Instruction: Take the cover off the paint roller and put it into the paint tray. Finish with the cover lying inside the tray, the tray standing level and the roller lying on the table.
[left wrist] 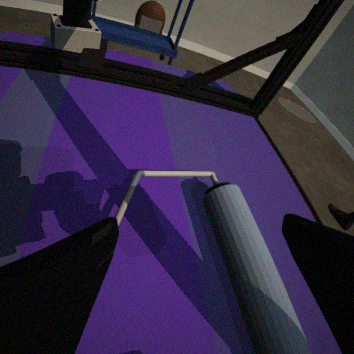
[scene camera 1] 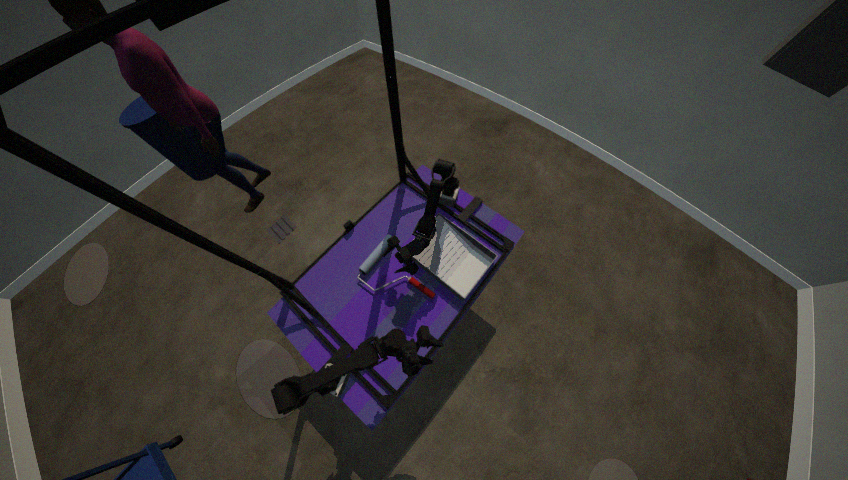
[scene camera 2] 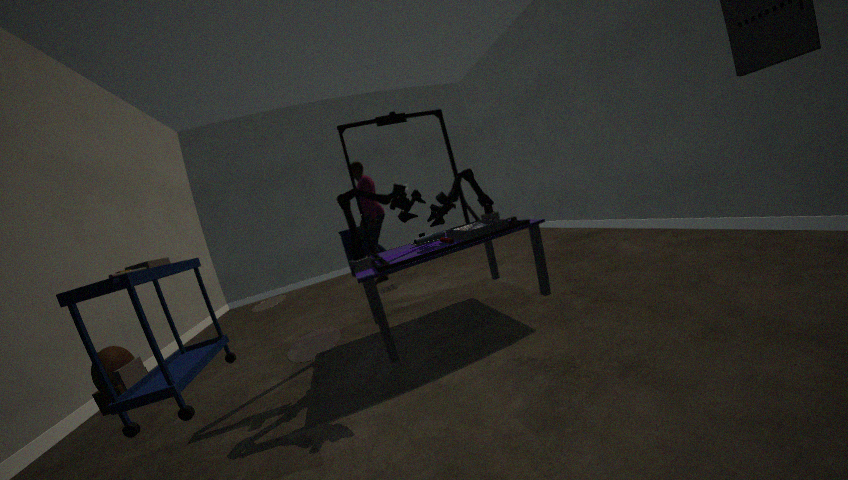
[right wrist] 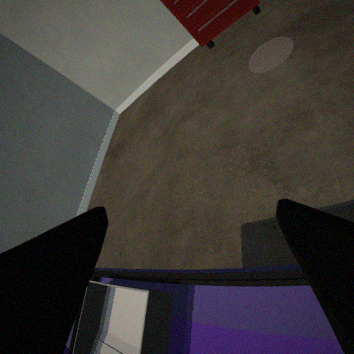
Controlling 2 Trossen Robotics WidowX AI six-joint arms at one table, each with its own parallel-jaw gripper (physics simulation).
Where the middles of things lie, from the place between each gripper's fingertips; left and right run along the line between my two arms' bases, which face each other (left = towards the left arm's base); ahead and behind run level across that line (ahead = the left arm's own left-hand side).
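Scene:
From my left hand: roller cover (left wrist: 266, 309), 12 cm behind, 4 cm to the left, 11 cm below; white paint tray (scene camera 1: 454, 258), 21 cm ahead, 22 cm to the left, 11 cm below. Going by their middles, roller cover nearest to my left hand of the things named here.
From my right hand: white paint tray, 150 mm behind, 440 mm to the left, 220 mm below; roller cover, 260 mm to the left, 470 mm behind, 230 mm below.

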